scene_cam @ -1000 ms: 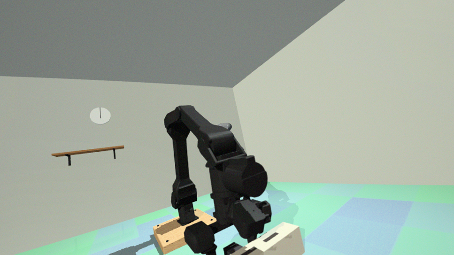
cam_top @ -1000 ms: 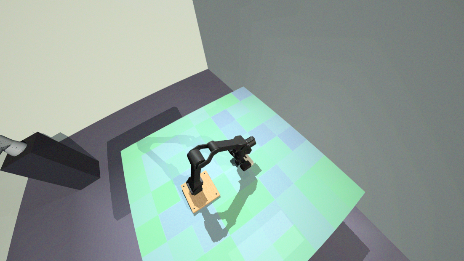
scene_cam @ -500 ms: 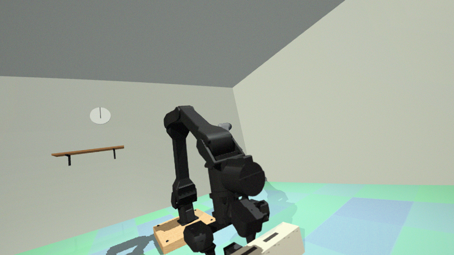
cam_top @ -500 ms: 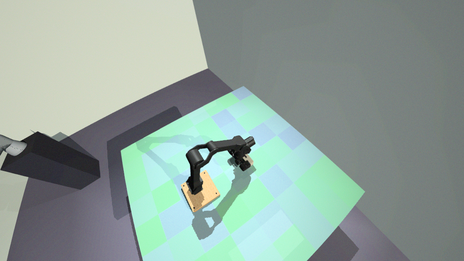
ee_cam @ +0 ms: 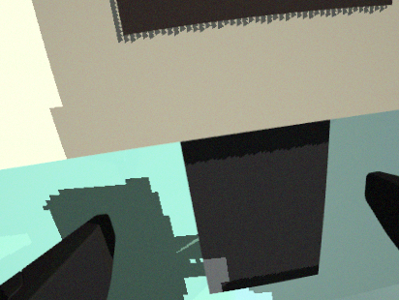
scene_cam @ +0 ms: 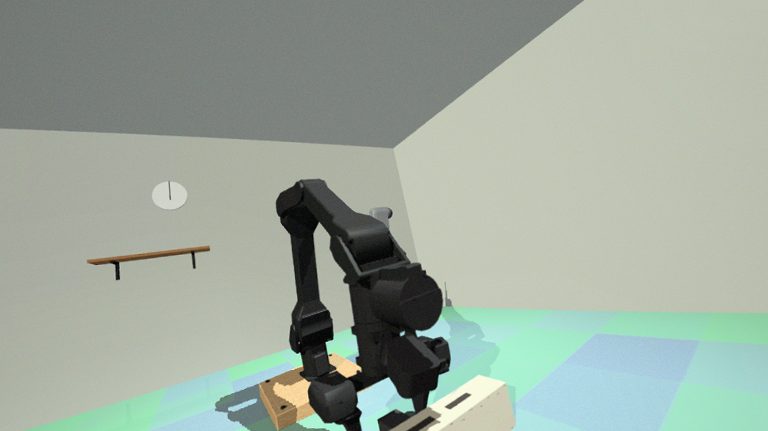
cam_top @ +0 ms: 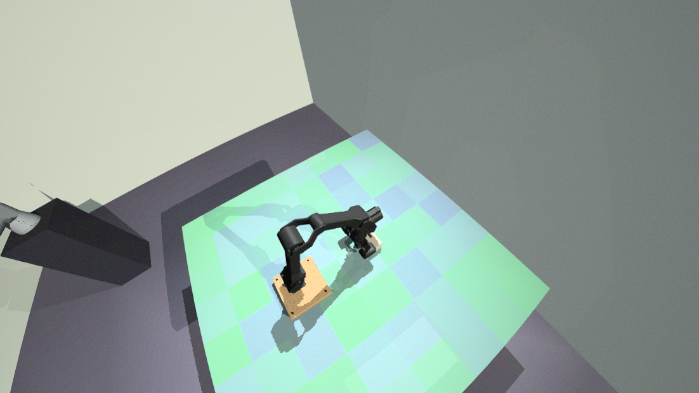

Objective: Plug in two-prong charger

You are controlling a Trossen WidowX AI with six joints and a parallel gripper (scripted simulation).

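Right now my gripper tip is 3 cm short of the grey charger and 1 cm below it.
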